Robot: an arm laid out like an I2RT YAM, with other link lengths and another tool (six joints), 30 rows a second.
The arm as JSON. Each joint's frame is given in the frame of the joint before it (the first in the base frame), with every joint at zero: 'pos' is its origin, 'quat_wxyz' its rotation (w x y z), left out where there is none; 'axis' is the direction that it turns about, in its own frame. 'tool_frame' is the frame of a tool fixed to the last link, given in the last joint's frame.
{
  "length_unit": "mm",
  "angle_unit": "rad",
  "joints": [
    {
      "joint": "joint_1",
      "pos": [
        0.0,
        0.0,
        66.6
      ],
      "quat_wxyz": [
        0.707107,
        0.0,
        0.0,
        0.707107
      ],
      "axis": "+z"
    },
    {
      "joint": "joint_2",
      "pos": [
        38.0,
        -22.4,
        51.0
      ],
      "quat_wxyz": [
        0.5,
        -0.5,
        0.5,
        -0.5
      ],
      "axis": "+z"
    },
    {
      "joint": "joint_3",
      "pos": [
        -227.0,
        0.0,
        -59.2
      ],
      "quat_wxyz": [
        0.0,
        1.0,
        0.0,
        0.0
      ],
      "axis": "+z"
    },
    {
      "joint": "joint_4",
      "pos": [
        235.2,
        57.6,
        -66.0
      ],
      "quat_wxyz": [
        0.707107,
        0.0,
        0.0,
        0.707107
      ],
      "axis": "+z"
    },
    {
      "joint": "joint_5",
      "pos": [
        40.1,
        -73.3,
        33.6
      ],
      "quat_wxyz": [
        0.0,
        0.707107,
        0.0,
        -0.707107
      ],
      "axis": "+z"
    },
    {
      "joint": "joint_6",
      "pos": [
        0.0,
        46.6,
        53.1
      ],
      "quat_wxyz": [
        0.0,
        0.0,
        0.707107,
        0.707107
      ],
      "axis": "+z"
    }
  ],
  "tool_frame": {
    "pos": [
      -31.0,
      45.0,
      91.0
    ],
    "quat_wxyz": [
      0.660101,
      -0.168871,
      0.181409,
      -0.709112
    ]
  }
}
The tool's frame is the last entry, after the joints.
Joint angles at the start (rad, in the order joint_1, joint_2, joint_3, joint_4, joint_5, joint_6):
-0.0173, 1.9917, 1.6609, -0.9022, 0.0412, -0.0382
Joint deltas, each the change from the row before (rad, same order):
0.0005, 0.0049, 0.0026, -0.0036, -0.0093, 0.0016
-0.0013, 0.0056, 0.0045, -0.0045, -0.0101, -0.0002
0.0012, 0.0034, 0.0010, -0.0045, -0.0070, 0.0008
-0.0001, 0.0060, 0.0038, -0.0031, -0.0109, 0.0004
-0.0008, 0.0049, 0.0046, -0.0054, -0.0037, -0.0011
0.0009, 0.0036, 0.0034, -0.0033, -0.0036, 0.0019
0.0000, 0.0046, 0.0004, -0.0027, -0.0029, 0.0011
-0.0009, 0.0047, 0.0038, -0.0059, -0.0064, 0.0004
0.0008, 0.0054, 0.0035, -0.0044, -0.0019, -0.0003
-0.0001, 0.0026, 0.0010, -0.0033, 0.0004, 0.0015
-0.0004, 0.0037, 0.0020, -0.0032, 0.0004, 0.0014
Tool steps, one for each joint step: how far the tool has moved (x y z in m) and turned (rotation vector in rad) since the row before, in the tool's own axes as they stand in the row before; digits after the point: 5 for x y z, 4 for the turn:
-0.00047, -0.00174, -0.00023, 0.0100, -0.0047, -0.0015
-0.00023, -0.00108, -0.00001, 0.0102, -0.0044, -0.0014
-0.00099, -0.00158, -0.00039, 0.0081, -0.0051, -0.0033
-0.00017, -0.00171, -0.00005, 0.0114, -0.0038, -0.0016
-0.00040, -0.00037, 0.00024, 0.0040, -0.0045, -0.0029
-0.00004, -0.00095, -0.00020, 0.0042, -0.0032, -0.0006
-0.00101, -0.00104, 0.00074, 0.0036, -0.0063, -0.0022
-0.00063, -0.00072, 0.00000, 0.0068, -0.0060, -0.0018
-0.00059, -0.00092, 0.00044, 0.0028, -0.0048, -0.0038
-0.00070, -0.00027, 0.00040, 0.0001, -0.0051, -0.0009
-0.00053, -0.00024, 0.00064, 0.0000, -0.0052, -0.0007

